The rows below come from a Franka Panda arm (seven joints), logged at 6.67 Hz.
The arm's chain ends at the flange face. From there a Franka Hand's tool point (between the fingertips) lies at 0.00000 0.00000 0.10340 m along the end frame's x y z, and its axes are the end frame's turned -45 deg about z.
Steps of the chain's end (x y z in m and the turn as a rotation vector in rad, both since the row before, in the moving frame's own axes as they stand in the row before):
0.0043, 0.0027, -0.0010, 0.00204, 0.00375, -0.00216
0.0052, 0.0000, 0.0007, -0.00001, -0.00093, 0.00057
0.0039, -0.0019, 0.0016, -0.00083, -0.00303, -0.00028
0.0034, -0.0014, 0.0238, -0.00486, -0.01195, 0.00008
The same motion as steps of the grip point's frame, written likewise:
0.0016, 0.0051, -0.0010, -0.00121, 0.00409, -0.00216
0.0036, 0.0036, 0.0007, 0.00065, -0.00066, 0.00057
0.0038, 0.0013, 0.0016, 0.00156, -0.00273, -0.00028
0.0022, 0.0009, 0.0238, 0.00501, -0.01189, 0.00008

